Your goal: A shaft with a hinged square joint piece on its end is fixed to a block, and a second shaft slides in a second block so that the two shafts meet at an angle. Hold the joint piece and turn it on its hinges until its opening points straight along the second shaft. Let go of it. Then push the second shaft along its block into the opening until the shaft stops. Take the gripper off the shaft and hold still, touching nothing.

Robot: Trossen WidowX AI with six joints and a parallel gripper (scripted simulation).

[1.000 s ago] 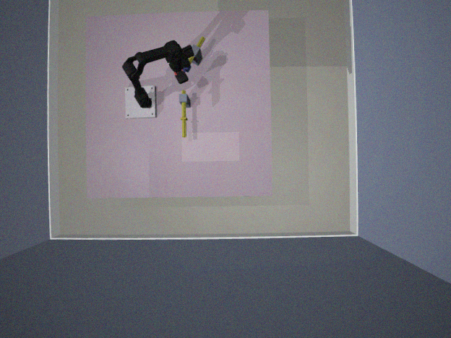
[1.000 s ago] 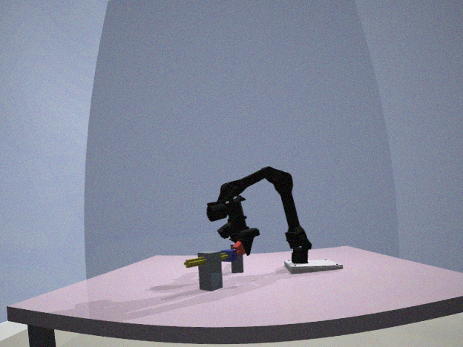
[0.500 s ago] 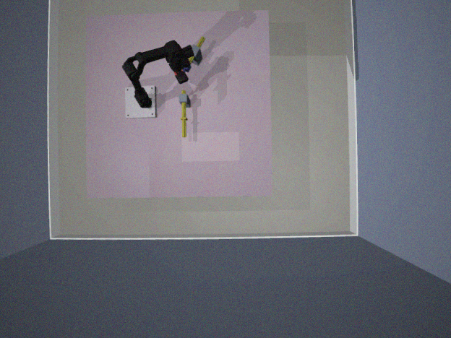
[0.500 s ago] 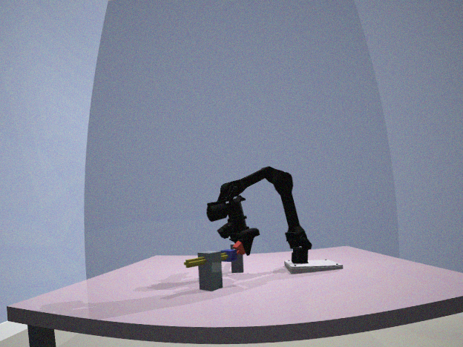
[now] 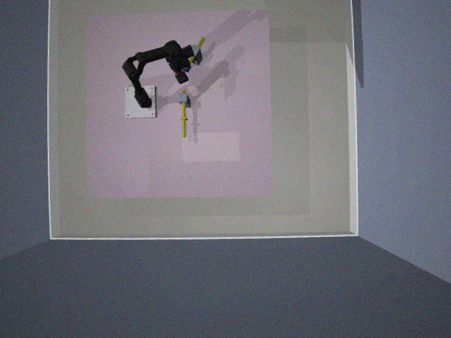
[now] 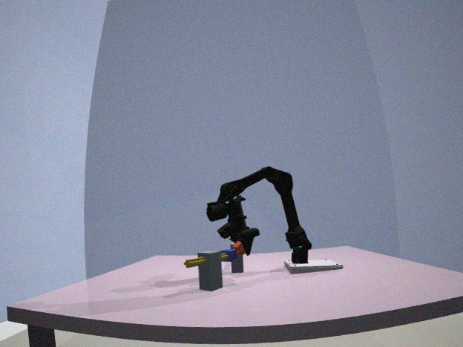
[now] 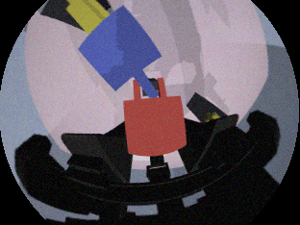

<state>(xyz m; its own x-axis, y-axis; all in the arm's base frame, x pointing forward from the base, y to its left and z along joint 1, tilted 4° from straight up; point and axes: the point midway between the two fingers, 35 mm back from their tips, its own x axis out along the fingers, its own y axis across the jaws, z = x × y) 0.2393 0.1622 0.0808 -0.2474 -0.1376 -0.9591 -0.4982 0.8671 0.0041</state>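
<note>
The red joint piece lies 2 cm ahead of my gripper tip, 1 cm to the left of it and 3 cm above it.
</note>
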